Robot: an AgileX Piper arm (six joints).
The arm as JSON. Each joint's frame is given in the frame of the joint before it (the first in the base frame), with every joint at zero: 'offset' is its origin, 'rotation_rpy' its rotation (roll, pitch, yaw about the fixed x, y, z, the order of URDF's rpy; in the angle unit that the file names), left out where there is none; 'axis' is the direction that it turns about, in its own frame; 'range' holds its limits. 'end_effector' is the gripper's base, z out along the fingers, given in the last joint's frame.
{
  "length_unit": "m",
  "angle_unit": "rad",
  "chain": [
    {
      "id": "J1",
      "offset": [
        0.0,
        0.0,
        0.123
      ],
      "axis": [
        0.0,
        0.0,
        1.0
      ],
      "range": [
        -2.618,
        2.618
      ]
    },
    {
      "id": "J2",
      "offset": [
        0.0,
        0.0,
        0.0
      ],
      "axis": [
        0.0,
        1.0,
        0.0
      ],
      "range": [
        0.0,
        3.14
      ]
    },
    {
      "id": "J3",
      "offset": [
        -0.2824,
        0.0,
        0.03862
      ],
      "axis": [
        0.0,
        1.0,
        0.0
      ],
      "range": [
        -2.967,
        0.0
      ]
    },
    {
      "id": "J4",
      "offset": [
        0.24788,
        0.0,
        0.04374
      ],
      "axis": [
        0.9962,
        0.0,
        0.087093
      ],
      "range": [
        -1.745,
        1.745
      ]
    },
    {
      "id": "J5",
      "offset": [
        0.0,
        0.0,
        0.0
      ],
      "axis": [
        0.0,
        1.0,
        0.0
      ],
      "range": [
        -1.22,
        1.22
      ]
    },
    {
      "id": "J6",
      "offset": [
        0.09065,
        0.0,
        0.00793
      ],
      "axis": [
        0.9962,
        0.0,
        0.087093
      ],
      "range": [
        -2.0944,
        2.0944
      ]
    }
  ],
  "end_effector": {
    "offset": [
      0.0,
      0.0,
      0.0
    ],
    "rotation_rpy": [
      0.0,
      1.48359,
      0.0
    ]
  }
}
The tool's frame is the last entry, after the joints.
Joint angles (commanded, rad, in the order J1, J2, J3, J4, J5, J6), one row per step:
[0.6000, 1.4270, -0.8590, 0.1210, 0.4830, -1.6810]
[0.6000, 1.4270, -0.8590, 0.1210, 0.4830, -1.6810]
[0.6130, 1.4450, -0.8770, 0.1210, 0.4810, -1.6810]
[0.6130, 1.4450, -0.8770, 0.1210, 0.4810, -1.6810]
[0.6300, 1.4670, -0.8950, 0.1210, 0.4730, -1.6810]
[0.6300, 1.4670, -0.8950, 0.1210, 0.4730, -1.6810]
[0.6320, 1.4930, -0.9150, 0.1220, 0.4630, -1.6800]
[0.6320, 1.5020, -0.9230, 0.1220, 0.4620, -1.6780]
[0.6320, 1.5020, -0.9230, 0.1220, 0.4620, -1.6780]
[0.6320, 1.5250, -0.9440, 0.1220, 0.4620, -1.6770]
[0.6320, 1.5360, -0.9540, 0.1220, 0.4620, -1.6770]
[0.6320, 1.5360, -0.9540, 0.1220, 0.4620, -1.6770]
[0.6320, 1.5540, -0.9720, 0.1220, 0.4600, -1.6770]
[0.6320, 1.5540, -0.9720, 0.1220, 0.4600, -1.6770]
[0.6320, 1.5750, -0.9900, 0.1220, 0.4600, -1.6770]
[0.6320, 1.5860, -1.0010, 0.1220, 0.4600, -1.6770]
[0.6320, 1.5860, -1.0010, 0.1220, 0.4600, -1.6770]
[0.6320, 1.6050, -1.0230, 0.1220, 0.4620, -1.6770]
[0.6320, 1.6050, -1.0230, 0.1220, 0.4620, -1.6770]
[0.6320, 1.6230, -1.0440, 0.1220, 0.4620, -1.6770]
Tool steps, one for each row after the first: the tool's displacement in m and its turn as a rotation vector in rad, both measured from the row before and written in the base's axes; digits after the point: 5 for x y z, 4 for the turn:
[0.00000, 0.00000, 0.00000, 0.0000, 0.0000, 0.0000]
[0.00218, 0.00600, 0.00010, 0.0010, -0.0017, 0.0128]
[0.00000, 0.00000, 0.00000, 0.0000, 0.0000, 0.0000]
[0.00212, 0.00750, -0.00086, 0.0019, -0.0035, 0.0161]
[0.00000, 0.00000, 0.00000, 0.0000, 0.0000, 0.0000]
[0.00542, 0.00462, -0.00152, 0.0030, -0.0026, -0.0004]
[0.00199, 0.00145, -0.00039, 0.0008, 0.0007, -0.0017]
[0.00000, 0.00000, 0.00000, 0.0000, 0.0000, 0.0000]
[0.00499, 0.00366, -0.00108, -0.0007, 0.0020, -0.0008]
[0.00238, 0.00174, -0.00058, -0.0006, 0.0008, 0.0000]
[0.00000, 0.00000, 0.00000, 0.0000, 0.0000, 0.0000]
[0.00425, 0.00308, -0.00046, 0.0011, -0.0017, -0.0002]
[0.00000, 0.00000, 0.00000, 0.0000, 0.0000, 0.0000]
[0.00437, 0.00320, -0.00162, -0.0018, 0.0024, 0.0000]
[0.00250, 0.00183, -0.00045, 0.0000, 0.0000, 0.0000]
[0.00000, 0.00000, 0.00000, 0.0000, 0.0000, 0.0000]
[0.00460, 0.00340, -0.00012, 0.0007, -0.0008, 0.0002]
[0.00000, 0.00000, 0.00000, 0.0000, 0.0000, 0.0000]
[0.00449, 0.00329, -0.00006, 0.0018, -0.0024, 0.0000]

